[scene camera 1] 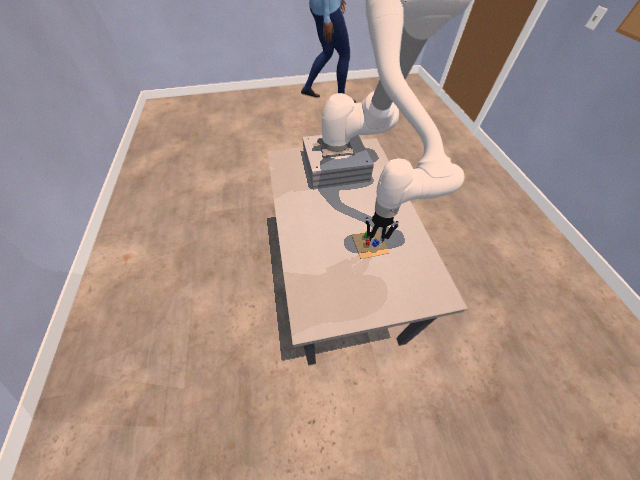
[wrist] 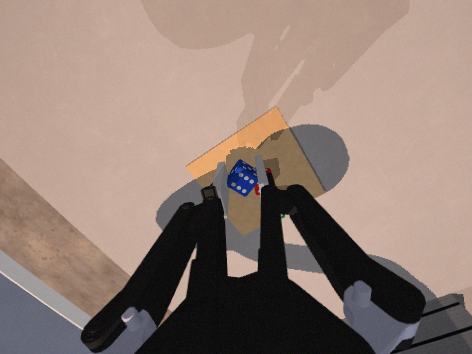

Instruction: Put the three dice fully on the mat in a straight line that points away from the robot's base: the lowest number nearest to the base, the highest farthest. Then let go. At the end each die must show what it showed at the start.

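Where they show: gripper, between the fingertips: (scene camera 1: pixel 374 245) (wrist: pixel 241 170); arm's base, origin of its link: (scene camera 1: pixel 335 147).
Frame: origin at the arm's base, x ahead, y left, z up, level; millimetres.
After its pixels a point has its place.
Observation:
The blue die (scene camera 1: pixel 375 242) {x 641, y 39, z -38 mm} (wrist: pixel 242 179) {x 639, y 40, z -38 mm} is between the fingertips of my gripper (scene camera 1: pixel 377 239) {x 639, y 41, z -62 mm} (wrist: pixel 241 170) {x 639, y 41, z -62 mm}, which is shut on it. White pips show on its faces, and it is over the mat (scene camera 1: pixel 374 254) {x 660, y 42, z -111 mm} (wrist: pixel 257 128) {x 659, y 6, z -111 mm}; its exact height is hard to tell. The red die (scene camera 1: pixel 367 242) {x 603, y 22, z -89 mm} (wrist: pixel 257 189) {x 597, y 42, z -86 mm} is on the mat close beside the blue die, mostly hidden behind a finger in the wrist view. The green die (scene camera 1: pixel 366 235) {x 564, y 29, z -89 mm} is on the mat on the base side of the red one; a sliver of the green die (wrist: pixel 283 216) {x 543, y 32, z -86 mm} shows in the wrist view.
The mat lies on the pale table (scene camera 1: pixel 320 258) {x 632, y -206, z -115 mm} (wrist: pixel 100 100) {x 788, y 153, z -115 mm}. The robot's grey base block (scene camera 1: pixel 341 177) {x 189, y -6, z -54 mm} stands at the table's far end. The arm's shadow falls over the mat and table. A person (scene camera 1: pixel 330 41) is beyond the table near the back wall.

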